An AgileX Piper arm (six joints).
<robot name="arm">
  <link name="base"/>
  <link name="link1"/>
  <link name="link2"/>
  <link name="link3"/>
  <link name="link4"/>
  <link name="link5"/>
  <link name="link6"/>
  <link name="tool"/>
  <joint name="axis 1" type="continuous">
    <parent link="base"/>
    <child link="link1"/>
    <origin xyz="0 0 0.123"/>
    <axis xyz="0 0 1"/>
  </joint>
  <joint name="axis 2" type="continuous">
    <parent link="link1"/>
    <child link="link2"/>
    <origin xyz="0 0 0"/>
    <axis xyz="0 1 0"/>
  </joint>
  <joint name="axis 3" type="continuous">
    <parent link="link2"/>
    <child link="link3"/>
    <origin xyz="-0.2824 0 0.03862"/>
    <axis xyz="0 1 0"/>
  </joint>
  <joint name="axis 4" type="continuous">
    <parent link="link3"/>
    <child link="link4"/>
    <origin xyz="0.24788 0 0.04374"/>
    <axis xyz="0.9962 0 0.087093"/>
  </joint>
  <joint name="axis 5" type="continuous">
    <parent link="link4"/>
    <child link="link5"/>
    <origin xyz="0 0 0"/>
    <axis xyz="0 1 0"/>
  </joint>
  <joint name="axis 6" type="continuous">
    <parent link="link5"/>
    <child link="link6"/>
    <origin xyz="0.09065 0 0.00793"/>
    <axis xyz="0.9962 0 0.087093"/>
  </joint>
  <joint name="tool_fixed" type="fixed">
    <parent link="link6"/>
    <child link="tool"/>
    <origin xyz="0 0 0" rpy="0 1.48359 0"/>
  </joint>
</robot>
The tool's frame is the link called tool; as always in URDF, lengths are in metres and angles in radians. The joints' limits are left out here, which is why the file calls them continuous.
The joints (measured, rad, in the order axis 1, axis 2, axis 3, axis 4, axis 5, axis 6), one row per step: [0.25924 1.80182 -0.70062 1.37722 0.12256 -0.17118]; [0.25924 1.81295 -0.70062 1.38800 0.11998 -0.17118]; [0.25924 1.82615 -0.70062 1.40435 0.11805 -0.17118]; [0.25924 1.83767 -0.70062 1.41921 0.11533 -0.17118]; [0.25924 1.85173 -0.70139 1.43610 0.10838 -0.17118]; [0.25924 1.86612 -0.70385 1.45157 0.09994 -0.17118]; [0.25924 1.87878 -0.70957 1.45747 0.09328 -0.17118]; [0.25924 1.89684 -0.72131 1.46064 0.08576 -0.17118]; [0.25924 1.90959 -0.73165 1.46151 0.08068 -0.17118]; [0.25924 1.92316 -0.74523 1.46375 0.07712 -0.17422]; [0.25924 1.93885 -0.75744 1.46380 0.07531 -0.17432]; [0.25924 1.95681 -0.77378 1.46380 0.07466 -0.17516]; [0.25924 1.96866 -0.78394 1.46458 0.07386 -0.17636]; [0.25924 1.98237 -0.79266 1.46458 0.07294 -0.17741]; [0.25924 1.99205 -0.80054 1.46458 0.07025 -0.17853]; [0.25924 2.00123 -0.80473 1.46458 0.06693 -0.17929]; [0.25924 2.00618 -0.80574 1.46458 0.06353 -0.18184]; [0.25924 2.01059 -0.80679 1.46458 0.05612 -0.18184]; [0.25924 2.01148 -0.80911 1.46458 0.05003 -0.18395]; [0.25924 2.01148 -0.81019 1.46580 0.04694 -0.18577]
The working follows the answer.
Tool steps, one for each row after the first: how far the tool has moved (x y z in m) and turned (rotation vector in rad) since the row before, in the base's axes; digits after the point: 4 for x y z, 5 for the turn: [0.0000 -0.0002 -0.0033 0.00064 0.01119 -0.01051]; [0.0000 -0.0002 -0.0039 0.00324 0.01417 -0.01501]; [0.0000 -0.0002 -0.0034 0.00213 0.01204 -0.01420]; [0.0003 -0.0005 -0.0040 -0.00091 0.01248 -0.01809]; [0.0007 -0.0006 -0.0038 -0.00269 0.01052 -0.01759]; [0.0015 -0.0002 -0.0028 -0.00452 0.00518 -0.00833]; [0.0030 0.0001 -0.0034 -0.00636 0.00398 -0.00629]; [0.0026 0.0002 -0.0021 -0.00441 0.00075 -0.00311]; [0.0035 0.0006 -0.0018 -0.00320 -0.00150 -0.00092]; [0.0029 0.0006 -0.0027 -0.00241 0.00275 -0.00078]; [0.0039 0.0010 -0.0028 -0.00130 0.00119 0.00045]; [0.0024 0.0006 -0.0020 -0.00125 0.00124 0.00001]; [0.0018 0.0004 -0.0029 -0.00247 0.00433 0.00052]; [0.0018 0.0002 -0.0018 -0.00316 0.00065 -0.00020]; [0.0008 -0.0001 -0.0023 -0.00435 0.00359 -0.00080]; [0.0001 -0.0003 -0.0014 -0.00488 0.00224 0.00079]; [0.0003 -0.0006 -0.0013 -0.00705 0.00079 -0.00324]; [0.0008 -0.0004 0.0001 -0.00558 -0.00374 -0.00076]; [0.0004 -0.0002 0.0002 -0.00253 -0.00222 -0.00081]
Tool pose at each row, in the base's axes (x y z in m, rotation vector in rad; rounded; the steps above come from the unrounded poses): [0.2865 0.0873 0.1100 1.21439 2.47438 0.62633]; [0.2866 0.0871 0.1067 1.23363 2.47550 0.61927]; [0.2866 0.0869 0.1029 1.26089 2.47539 0.61299]; [0.2866 0.0867 0.0995 1.28553 2.47398 0.60640]; [0.2868 0.0862 0.0955 1.31383 2.46958 0.59456]; [0.2875 0.0856 0.0917 1.33964 2.46372 0.58141]; [0.2890 0.0854 0.0889 1.35072 2.46091 0.57080]; [0.2920 0.0855 0.0855 1.35800 2.45867 0.55889]; [0.2946 0.0857 0.0834 1.36036 2.45653 0.55202]; [0.2981 0.0863 0.0817 1.35930 2.45443 0.54846]; [0.3010 0.0869 0.0789 1.36093 2.45585 0.54364]; [0.3048 0.0878 0.0761 1.36062 2.45708 0.54139]; [0.3072 0.0884 0.0741 1.36087 2.45800 0.53909]; [0.3091 0.0888 0.0712 1.36189 2.46170 0.53360]; [0.3109 0.0890 0.0695 1.36131 2.46186 0.52909]; [0.3117 0.0889 0.0672 1.36269 2.46378 0.52125]; [0.3119 0.0887 0.0658 1.36122 2.46586 0.51384]; [0.3122 0.0880 0.0645 1.36276 2.46336 0.50349]; [0.3130 0.0877 0.0646 1.35934 2.45935 0.49817]; [0.3134 0.0875 0.0648 1.35803 2.45675 0.49595]

